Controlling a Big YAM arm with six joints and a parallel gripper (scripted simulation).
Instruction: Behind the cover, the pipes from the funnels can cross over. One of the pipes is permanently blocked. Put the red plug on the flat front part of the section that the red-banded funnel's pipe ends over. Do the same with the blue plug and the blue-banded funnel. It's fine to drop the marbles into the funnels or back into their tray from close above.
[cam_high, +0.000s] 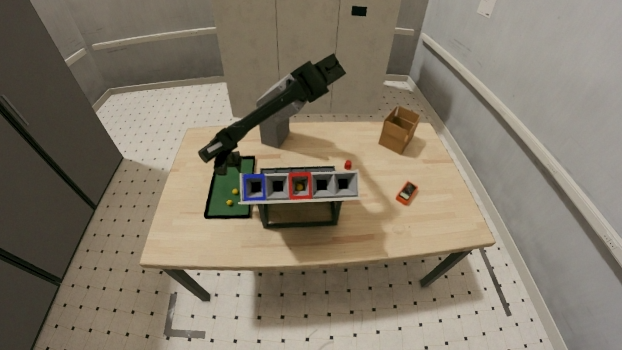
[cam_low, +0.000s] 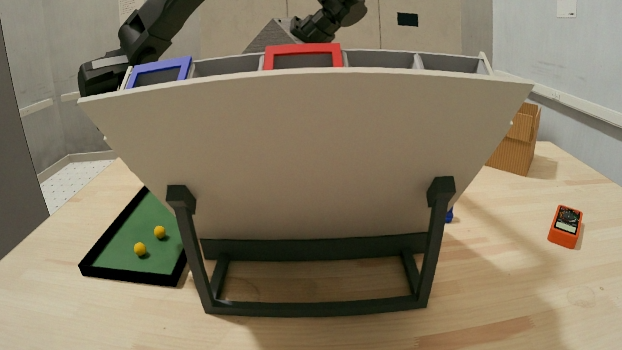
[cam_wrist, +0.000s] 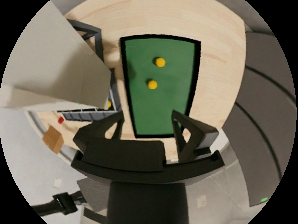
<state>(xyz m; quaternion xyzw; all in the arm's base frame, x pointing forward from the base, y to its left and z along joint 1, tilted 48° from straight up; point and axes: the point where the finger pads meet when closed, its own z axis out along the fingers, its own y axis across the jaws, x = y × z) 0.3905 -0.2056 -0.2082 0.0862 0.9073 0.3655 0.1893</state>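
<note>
The green tray is 15 cm below my hand, 5 cm behind it and 4 cm to the right of it. Also, from my hand: stand leg 19 cm ahead, 14 cm to the left, 6 cm below; then pale cover 29 cm to the left, 8 cm ahead, 5 cm above; then blue plug 55 cm to the left, 14 cm below, 5 cm behind.
</note>
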